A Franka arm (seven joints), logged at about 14 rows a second.
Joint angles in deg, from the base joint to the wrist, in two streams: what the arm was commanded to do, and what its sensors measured. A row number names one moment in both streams.
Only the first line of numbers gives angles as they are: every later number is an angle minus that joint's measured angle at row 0.
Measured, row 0:
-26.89 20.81 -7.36 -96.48 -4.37 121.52 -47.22
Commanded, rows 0 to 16:
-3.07 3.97 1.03 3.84 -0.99 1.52 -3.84
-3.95 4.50 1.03 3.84 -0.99 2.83 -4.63
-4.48 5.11 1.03 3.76 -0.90 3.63 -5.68
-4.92 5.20 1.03 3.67 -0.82 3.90 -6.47
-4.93 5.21 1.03 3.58 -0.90 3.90 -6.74
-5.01 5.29 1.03 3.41 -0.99 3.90 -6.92
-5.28 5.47 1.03 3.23 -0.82 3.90 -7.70
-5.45 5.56 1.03 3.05 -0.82 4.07 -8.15
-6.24 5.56 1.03 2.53 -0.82 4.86 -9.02
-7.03 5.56 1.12 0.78 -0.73 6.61 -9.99
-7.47 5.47 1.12 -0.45 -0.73 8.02 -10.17
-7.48 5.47 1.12 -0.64 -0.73 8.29 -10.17
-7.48 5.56 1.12 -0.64 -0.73 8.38 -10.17
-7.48 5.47 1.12 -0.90 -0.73 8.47 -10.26
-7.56 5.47 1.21 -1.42 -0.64 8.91 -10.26
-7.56 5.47 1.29 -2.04 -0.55 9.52 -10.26
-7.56 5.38 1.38 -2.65 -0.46 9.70 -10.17
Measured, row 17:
-6.54 5.37 0.40 0.51 0.00 7.02 -9.67
